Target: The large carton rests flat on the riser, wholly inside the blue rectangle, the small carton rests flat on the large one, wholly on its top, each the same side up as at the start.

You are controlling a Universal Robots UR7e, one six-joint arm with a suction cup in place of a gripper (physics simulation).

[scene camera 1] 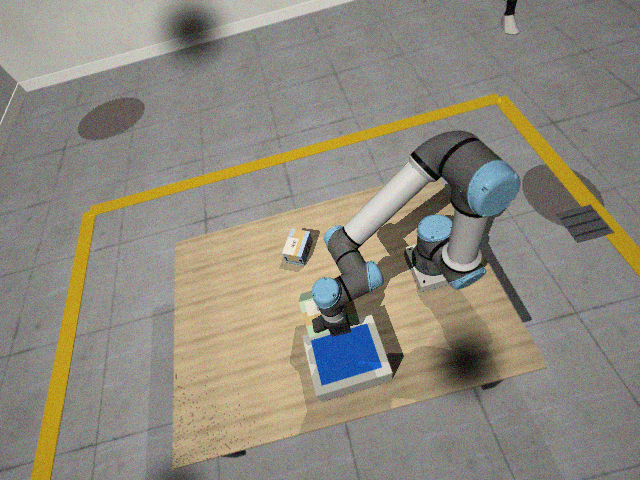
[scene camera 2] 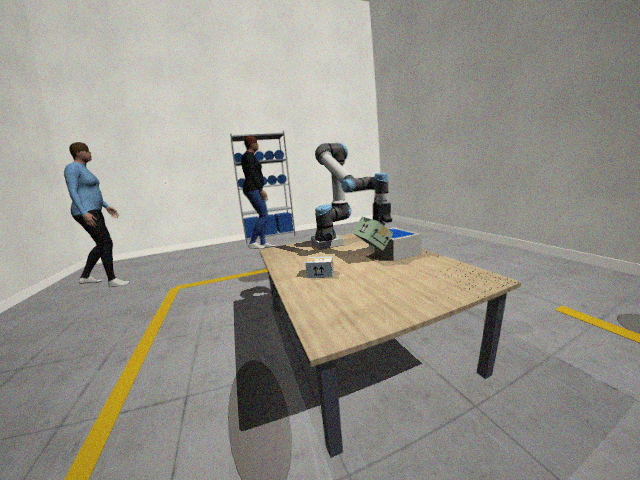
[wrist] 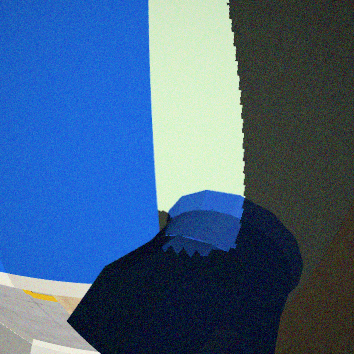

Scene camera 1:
large carton: 310,311, gripped by the suction cup
riser: 340,365
small carton: 296,250, on the table
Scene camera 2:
riser: 403,244
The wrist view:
suction cup: 222,266
large carton: 246,104
riser: 85,194
